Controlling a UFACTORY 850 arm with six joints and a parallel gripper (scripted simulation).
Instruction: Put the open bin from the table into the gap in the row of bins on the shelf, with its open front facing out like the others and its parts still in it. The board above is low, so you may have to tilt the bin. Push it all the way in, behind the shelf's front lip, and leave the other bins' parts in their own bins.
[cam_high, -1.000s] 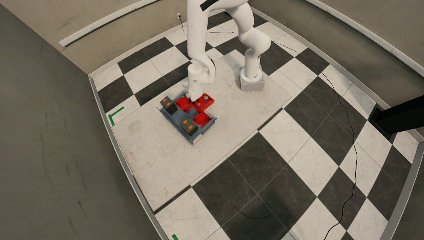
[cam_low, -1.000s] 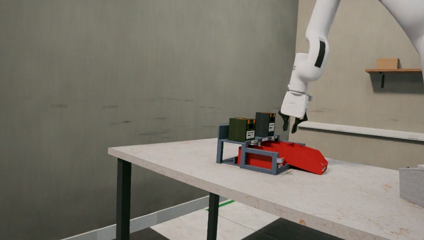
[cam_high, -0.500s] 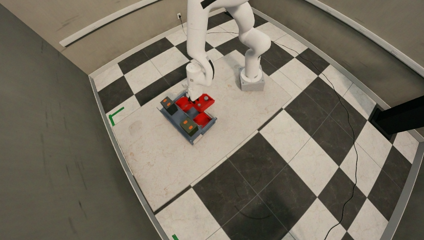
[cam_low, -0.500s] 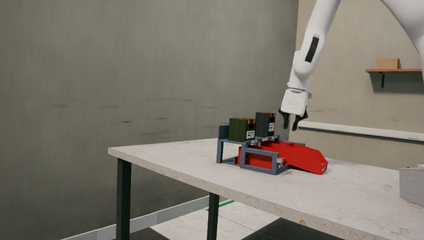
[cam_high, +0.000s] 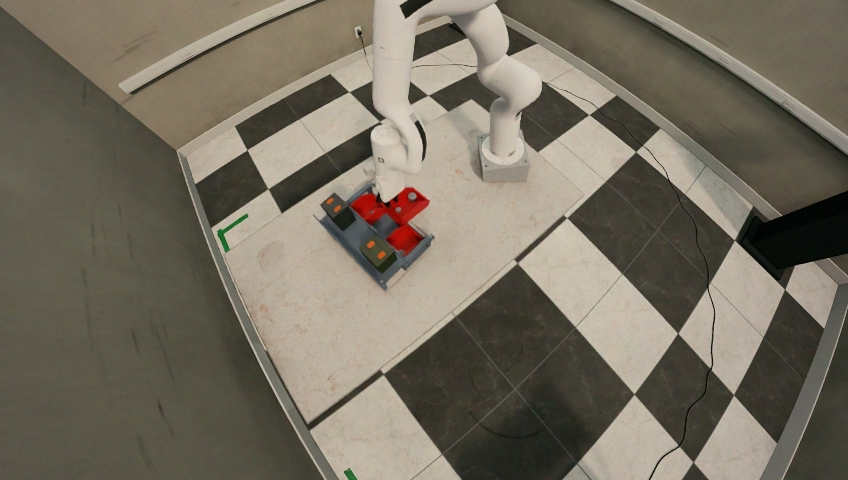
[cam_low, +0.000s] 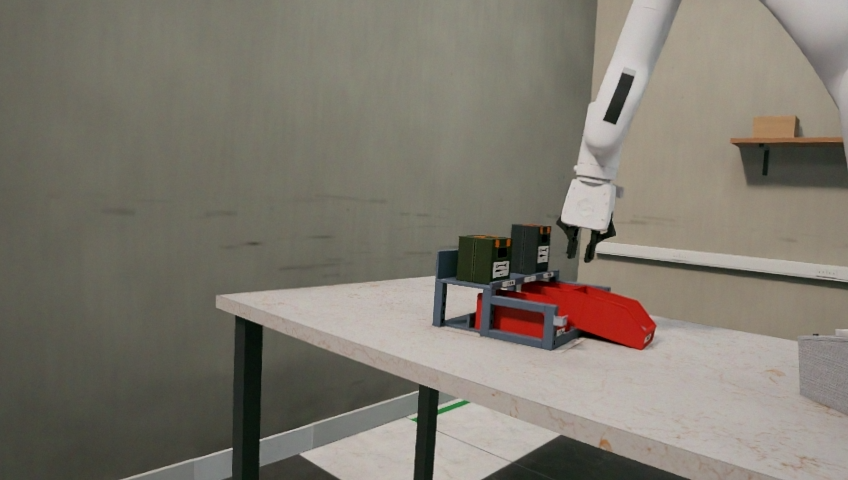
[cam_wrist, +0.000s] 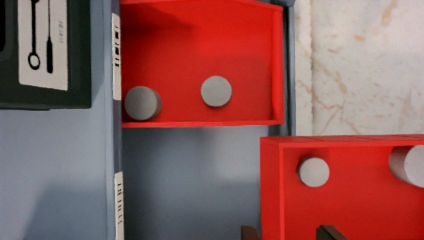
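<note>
Right now the large grey disc is 160 mm below my hand, 120 mm behind it and 40 mm to the right of it. Round my hand: red open bin 130 mm below, 80 mm behind, 10 mm to the right; then grey-blue shelf 110 mm below, 100 mm ahead, 10 mm to the left; then dark grey box 180 mm ahead, 90 mm to the right, 20 mm below.
</note>
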